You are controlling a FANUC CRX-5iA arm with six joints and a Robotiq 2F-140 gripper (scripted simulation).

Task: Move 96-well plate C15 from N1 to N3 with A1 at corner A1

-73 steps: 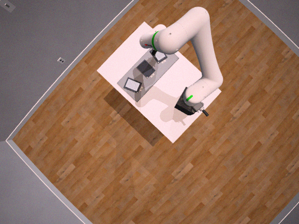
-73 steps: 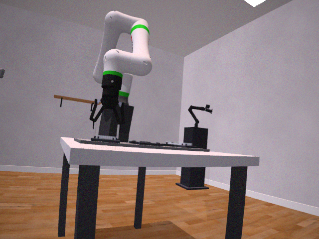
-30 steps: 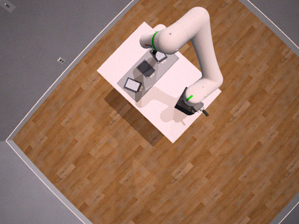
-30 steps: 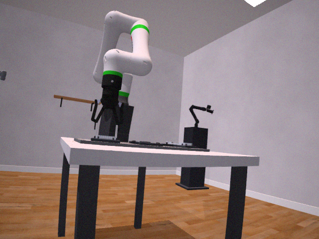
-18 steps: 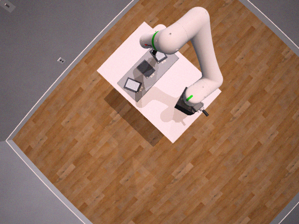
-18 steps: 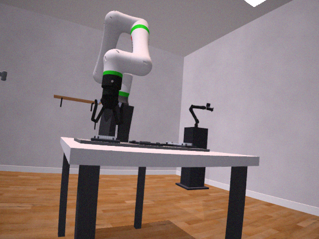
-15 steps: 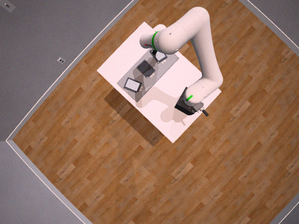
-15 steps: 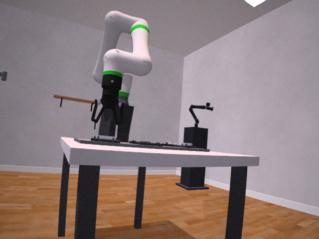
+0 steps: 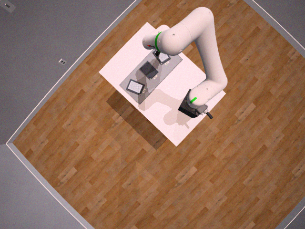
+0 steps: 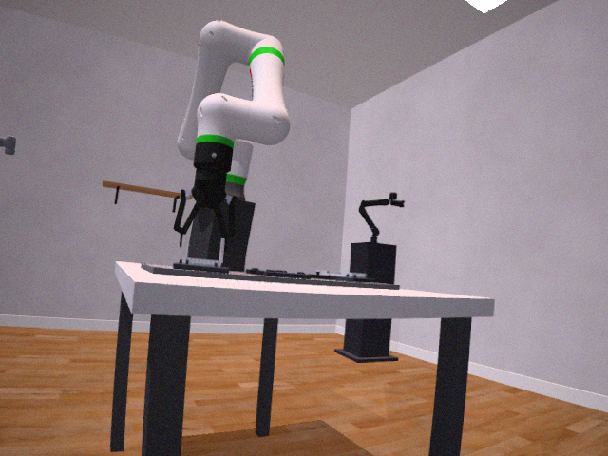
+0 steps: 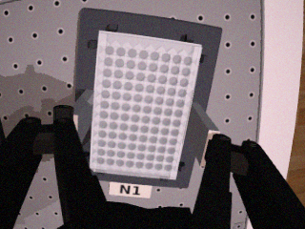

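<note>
Right now the landing nest N3 is 20 cm to the left of my hand, 4 cm below it and 4 cm behind it. Also, from my hand: N3 label (20 cm to the left, 13 cm behind, 4 cm below); N1 label (10 cm behind, 4 cm below, 1 cm to the left).
</note>
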